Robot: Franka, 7 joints.
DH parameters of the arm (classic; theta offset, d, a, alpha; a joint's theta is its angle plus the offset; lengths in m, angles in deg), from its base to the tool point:
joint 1: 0 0.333 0 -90
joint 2: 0 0 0 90
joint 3: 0 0.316 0.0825 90
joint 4: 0 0 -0.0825 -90
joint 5: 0 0.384 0 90
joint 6: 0 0 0.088 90
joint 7: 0 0.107 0 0
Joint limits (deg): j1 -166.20..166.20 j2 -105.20..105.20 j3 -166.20..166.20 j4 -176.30..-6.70 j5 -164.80..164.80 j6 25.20..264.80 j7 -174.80..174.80
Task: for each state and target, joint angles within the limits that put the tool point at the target. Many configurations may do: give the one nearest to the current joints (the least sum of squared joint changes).
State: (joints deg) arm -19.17 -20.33 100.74 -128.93 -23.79 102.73 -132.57
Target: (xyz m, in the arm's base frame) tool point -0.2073 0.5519 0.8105
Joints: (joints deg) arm -2.59 -10.88 106.41 -71.90 -25.84 120.15 -132.57
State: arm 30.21 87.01 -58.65 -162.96 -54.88 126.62 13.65
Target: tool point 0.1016 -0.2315 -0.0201
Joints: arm 31.55 81.82 -34.71 -147.64 -54.82 135.69 13.65
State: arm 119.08 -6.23 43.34 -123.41 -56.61 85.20 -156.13
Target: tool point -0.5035 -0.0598 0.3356
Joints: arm 138.25 11.05 58.38 -124.33 -55.88 95.56 -156.13
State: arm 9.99 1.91 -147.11 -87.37 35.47 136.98 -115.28
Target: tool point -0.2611 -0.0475 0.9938
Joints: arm -20.43 39.31 -166.20 -94.89 37.94 147.45 -115.28
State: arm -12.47 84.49 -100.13 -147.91 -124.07 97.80 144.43
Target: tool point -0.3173 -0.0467 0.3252
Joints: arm -47.68 69.70 -90.30 -172.60 -124.80 112.55 144.43
